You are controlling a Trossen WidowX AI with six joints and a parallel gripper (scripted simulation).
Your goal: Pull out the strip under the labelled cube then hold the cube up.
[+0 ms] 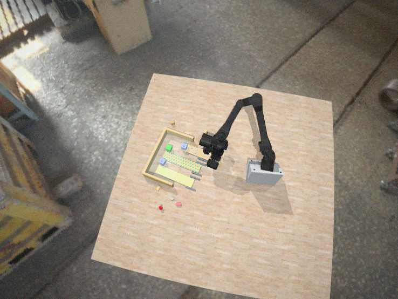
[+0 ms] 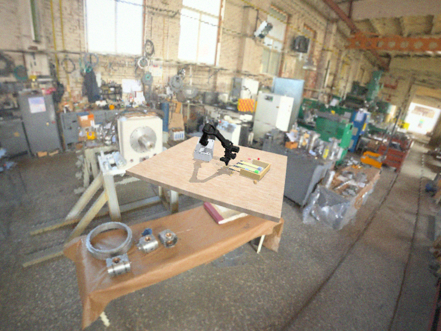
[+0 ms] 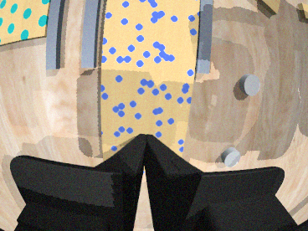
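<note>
My gripper tip is 100 mm short of the strip and 10 mm to the left of it.
</note>
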